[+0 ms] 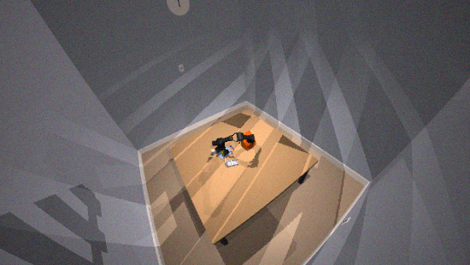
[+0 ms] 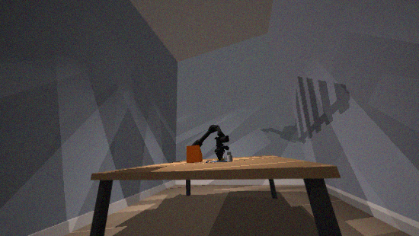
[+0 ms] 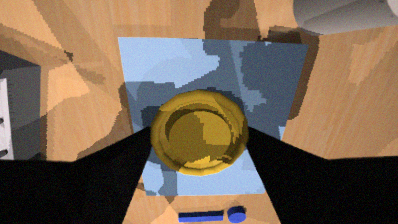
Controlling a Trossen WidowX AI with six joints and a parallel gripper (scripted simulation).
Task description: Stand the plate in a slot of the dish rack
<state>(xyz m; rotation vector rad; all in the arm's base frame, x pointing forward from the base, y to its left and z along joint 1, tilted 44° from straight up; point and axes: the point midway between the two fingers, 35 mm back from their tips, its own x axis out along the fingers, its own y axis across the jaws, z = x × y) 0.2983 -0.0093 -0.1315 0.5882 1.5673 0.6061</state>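
Right now my gripper tip is 180 mm to the right of the grey dish rack, 20 mm below it and 10 mm short of it. Also, from my gripper tip: yellow plate 10 mm above; then blue spoon 120 mm behind, 20 mm to the right; then white cup 100 mm ahead, 80 mm to the right, 20 mm above.
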